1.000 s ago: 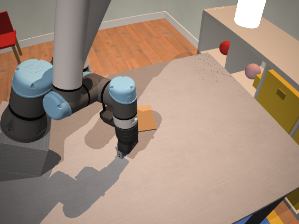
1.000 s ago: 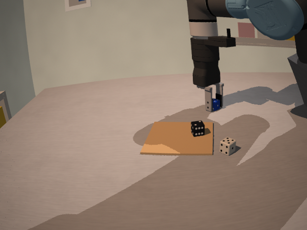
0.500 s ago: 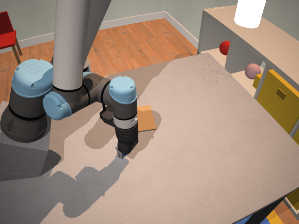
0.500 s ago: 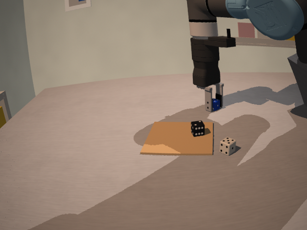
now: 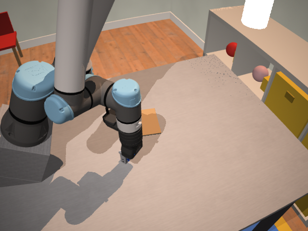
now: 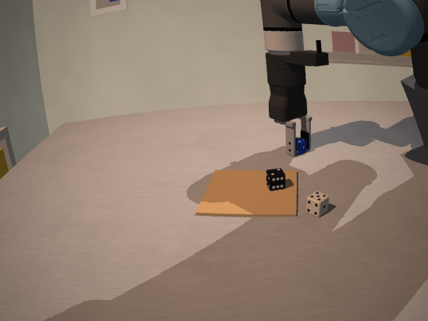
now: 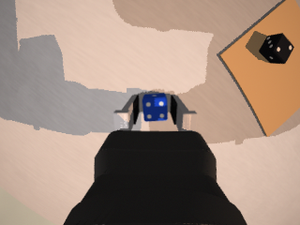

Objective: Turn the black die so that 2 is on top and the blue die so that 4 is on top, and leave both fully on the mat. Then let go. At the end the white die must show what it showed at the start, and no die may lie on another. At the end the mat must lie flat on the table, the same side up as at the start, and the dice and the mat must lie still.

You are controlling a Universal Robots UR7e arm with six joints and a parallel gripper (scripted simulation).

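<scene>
Right now my hand is 10 mm above the blue die. Also, from my hand: white die: 20 mm ahead, 220 mm to the left, 10 mm below; then black die: 70 mm ahead, 140 mm to the left; then orange mat: 110 mm ahead, 140 mm to the left, 20 mm below.
</scene>
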